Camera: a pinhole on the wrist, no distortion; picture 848 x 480 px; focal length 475.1 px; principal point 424.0 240.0 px. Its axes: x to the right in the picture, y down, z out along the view. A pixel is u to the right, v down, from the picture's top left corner.
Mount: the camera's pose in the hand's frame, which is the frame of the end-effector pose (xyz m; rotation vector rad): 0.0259 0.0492 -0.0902 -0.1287 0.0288 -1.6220
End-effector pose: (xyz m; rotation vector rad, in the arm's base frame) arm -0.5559 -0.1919 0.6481 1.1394 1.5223 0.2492
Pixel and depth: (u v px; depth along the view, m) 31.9 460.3 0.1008
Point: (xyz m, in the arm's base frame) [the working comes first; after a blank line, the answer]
In the camera's frame: -0.0832 0.0467 0.1008

-0.4754 -0.0581 0.6869
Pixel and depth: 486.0 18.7 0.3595
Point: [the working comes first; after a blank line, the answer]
In the camera's frame: 0.0469 -0.1675 0.3595

-0.3097 -0.3757 0.6491
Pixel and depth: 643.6 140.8 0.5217
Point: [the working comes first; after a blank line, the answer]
In the camera's frame: 0.2411 -0.1089 0.5217

-0.2535 -0.4918 0.4237
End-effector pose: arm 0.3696 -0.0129 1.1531 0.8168 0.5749 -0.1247
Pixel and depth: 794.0 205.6 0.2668
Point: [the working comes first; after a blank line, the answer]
In the camera's frame: 0.2078 -0.0193 0.2668

0.4270 -0.2436 1.1520
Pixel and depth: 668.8 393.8 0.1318
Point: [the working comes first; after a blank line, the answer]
In the camera's frame: 0.0679 0.0427 0.1318

0.4491 -0.0425 1.1255
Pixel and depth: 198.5 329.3 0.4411
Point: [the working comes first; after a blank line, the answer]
In the camera's frame: -0.2094 0.0829 0.4411

0.7386 -0.0370 1.4260
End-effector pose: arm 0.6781 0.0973 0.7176 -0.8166 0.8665 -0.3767
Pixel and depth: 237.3 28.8 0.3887
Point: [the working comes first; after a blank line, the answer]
In the camera's frame: -0.1527 -0.1728 0.3887

0.8523 0.4521 0.7049
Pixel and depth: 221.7 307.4 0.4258
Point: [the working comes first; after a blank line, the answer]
In the camera's frame: -0.1813 0.0604 0.4258

1.0057 0.3281 0.5721
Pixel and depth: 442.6 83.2 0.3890
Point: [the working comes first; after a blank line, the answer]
In the camera's frame: 0.0152 -0.1284 0.3890

0.8836 0.3245 0.8185
